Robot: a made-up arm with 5 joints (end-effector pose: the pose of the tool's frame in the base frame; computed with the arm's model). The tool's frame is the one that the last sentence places.
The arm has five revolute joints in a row. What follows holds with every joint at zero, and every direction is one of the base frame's. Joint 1 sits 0.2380 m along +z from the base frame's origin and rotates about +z. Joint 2 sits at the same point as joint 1 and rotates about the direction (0, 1, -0.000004). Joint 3 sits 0.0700 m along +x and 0.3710 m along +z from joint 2 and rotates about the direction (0, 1, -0.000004). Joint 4 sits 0.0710 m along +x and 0.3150 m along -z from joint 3 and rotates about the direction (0, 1, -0.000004). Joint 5 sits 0.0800 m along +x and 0.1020 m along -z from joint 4 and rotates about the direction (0, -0.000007, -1). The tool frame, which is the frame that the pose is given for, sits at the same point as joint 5; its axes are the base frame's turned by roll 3.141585, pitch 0.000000 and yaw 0.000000 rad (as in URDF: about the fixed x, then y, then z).
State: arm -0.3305 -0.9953 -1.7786 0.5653 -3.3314
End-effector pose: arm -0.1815 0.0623 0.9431 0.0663 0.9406 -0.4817
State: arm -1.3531 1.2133 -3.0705 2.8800 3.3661
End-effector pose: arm 0.1315 -0.5944 0.3379 -1.5555 -1.5449 -0.6580
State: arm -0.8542 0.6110 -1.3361 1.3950 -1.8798
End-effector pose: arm 0.3492 -0.4009 0.1834 -2.1610 -1.2167 0.1747
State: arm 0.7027 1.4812 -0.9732 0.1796 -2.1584
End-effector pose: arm 0.2149 0.1820 -0.2379 -0.3632 -2.5726 0.6945
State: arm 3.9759 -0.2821 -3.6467 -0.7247 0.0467
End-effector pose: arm 0.2793 0.3081 0.7120 -0.5960 1.4345 0.7026
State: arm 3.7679 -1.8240 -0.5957 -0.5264 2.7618
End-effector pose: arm 0.2273 0.1644 0.6118 0.2495 0.1373 -2.8822
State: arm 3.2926 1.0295 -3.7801 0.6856 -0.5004
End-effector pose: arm -0.4550 -0.0692 0.8063 0.3461 -1.0248 -0.3148
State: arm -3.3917 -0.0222 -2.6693 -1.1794 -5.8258
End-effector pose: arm -0.0070 0.0018 0.9477 0.2531 0.6853 0.1980
